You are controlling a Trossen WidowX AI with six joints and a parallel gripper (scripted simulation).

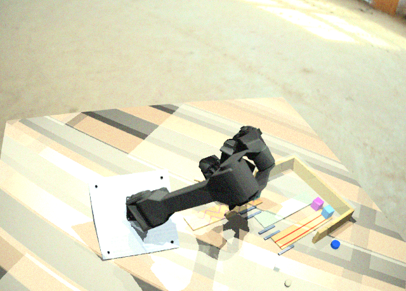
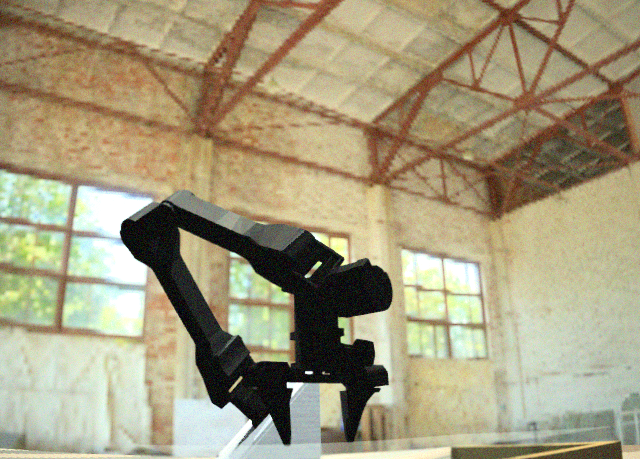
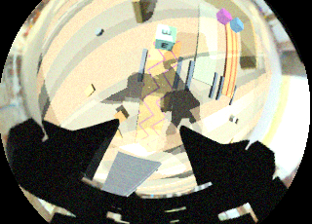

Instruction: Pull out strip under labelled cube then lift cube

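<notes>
The labelled cube lies 130 mm ahead of my gripper tip, 40 mm to the left of it and 30 mm below it.
</notes>
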